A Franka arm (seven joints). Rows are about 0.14 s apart.
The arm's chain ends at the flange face. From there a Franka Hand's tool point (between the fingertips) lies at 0.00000 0.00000 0.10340 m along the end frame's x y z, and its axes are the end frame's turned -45 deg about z.
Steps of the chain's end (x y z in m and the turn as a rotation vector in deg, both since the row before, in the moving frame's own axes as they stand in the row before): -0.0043, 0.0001, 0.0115, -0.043, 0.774, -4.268; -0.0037, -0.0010, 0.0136, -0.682, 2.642, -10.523; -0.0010, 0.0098, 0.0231, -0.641, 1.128, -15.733; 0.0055, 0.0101, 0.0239, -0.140, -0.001, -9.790; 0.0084, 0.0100, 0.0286, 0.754, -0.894, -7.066; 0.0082, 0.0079, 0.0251, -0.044, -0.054, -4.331; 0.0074, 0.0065, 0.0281, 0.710, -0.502, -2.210; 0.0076, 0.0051, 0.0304, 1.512, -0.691, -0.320; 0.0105, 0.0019, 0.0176, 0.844, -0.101, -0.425
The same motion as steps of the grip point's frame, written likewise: -0.0021, -0.0020, 0.0115, -0.578, 0.517, -4.268; 0.0010, 0.0007, 0.0135, -2.350, 1.386, -10.523; -0.0067, 0.0084, 0.0231, -1.251, 0.344, -15.733; -0.0034, 0.0112, 0.0239, -0.098, -0.100, -9.790; -0.0014, 0.0109, 0.0286, 1.165, -0.099, -7.066; 0.0001, 0.0114, 0.0251, 0.007, -0.069, -4.331; 0.0009, 0.0083, 0.0281, 0.857, 0.147, -2.210; 0.0028, 0.0062, 0.0304, 1.558, 0.581, -0.320; 0.0070, 0.0076, 0.0176, 0.668, 0.525, -0.425
